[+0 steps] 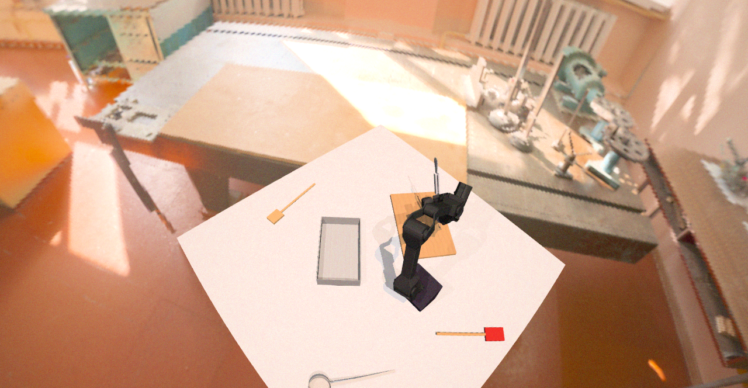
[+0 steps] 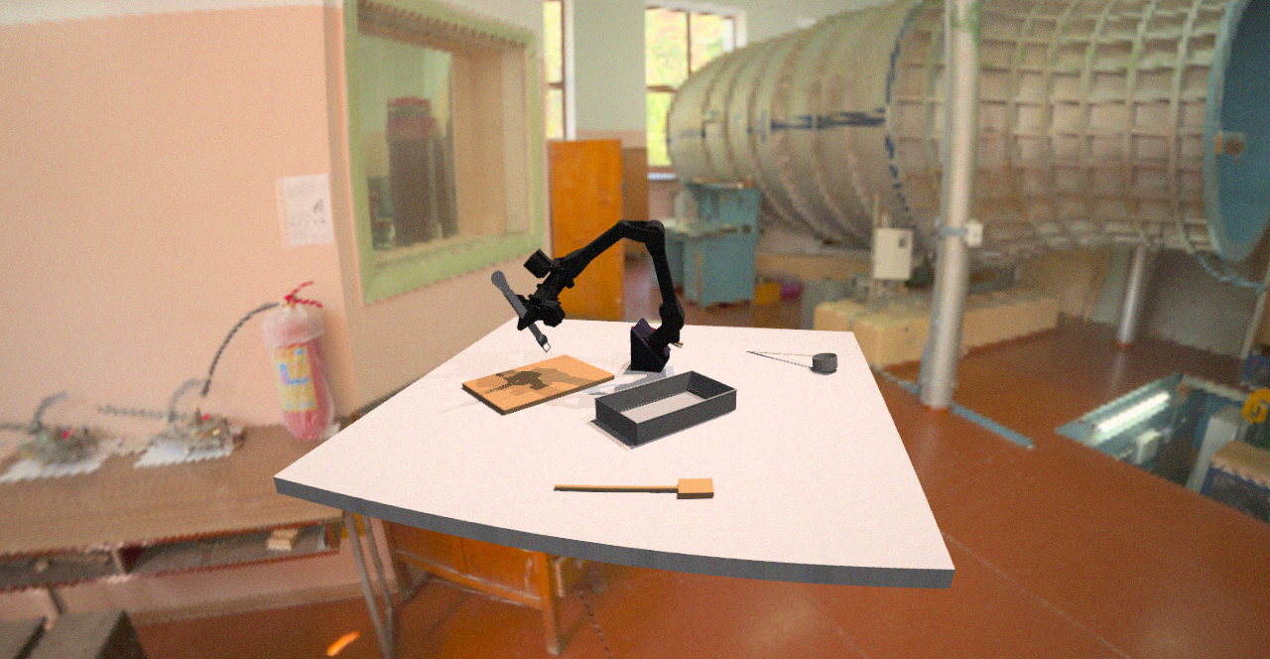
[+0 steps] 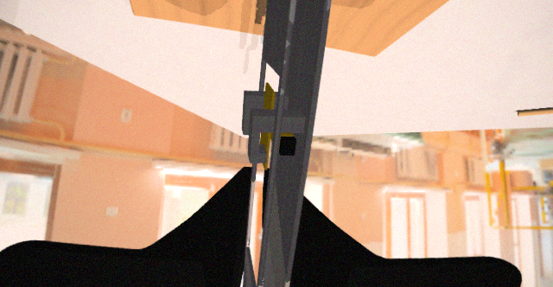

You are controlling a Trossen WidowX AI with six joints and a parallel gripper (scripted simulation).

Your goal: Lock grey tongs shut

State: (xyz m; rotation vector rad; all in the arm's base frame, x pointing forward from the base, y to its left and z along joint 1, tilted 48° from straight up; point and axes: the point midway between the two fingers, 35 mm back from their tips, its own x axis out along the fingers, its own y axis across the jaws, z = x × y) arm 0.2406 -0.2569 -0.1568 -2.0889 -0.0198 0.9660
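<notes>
My gripper tip is now 50 mm past the yellow piece, 20 mm to the right of it and 10 mm above it. From my gripper tip the other things lie so: wooden board 150 mm below, 40 mm to the left, 20 mm behind; roasting tin 440 mm to the left, 130 mm below, 50 mm ahead.
</notes>
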